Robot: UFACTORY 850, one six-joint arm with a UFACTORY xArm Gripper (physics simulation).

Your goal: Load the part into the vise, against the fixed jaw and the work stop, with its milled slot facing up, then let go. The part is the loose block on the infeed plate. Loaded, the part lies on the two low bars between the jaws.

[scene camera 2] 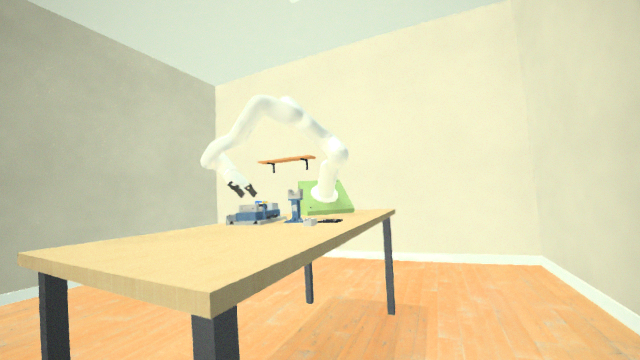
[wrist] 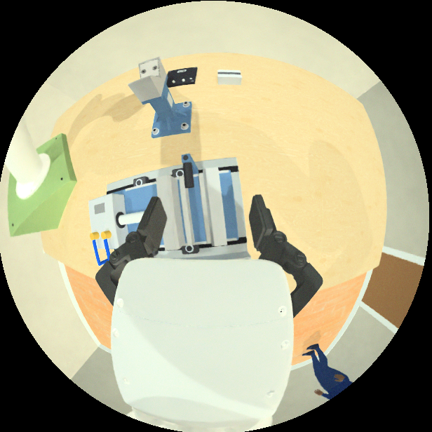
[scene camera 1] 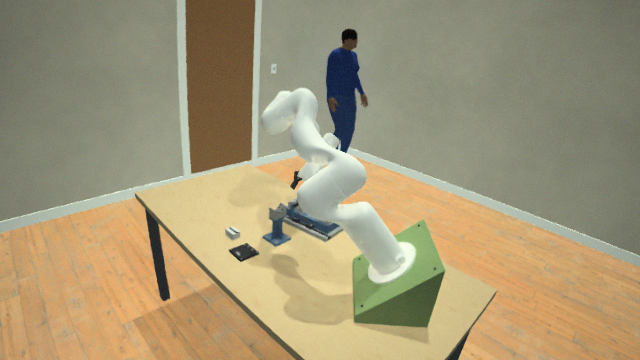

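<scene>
The part, a small light-grey block (scene camera 1: pixel 232 233) (scene camera 2: pixel 310 222) (wrist: pixel 229 78), lies on the table beside the black plate (scene camera 1: pixel 244 252) (wrist: pixel 182 77). A dark slot line runs along its upper side. The blue and grey vise (scene camera 1: pixel 312 224) (scene camera 2: pixel 257 215) (wrist: pixel 229 200) has its moving jaw (wrist: pixel 170 220) on the rod side and its fixed jaw (wrist: pixel 215 200) opposite. Low bars and blue bed show between the jaws. The black work stop (wrist: pixel 188 175) stands at the jaws' far end. My gripper (scene camera 2: pixel 248 195) (wrist: pixel 205 205) is open and empty above the vise, well away from the block. The arm partly hides the vise in scene camera 1.
A blue pedestal (scene camera 1: pixel 277 231) (scene camera 2: pixel 295 207) (wrist: pixel 164 107) with a grey notched head stands between the vise and the black plate. The green arm base (scene camera 1: pixel 395 300) (scene camera 2: pixel 330 204) (wrist: pixel 45 190) is at one table end. A person (scene camera 1: pixel 342 80) (wrist: pixel 327 375) in blue stands beyond the table.
</scene>
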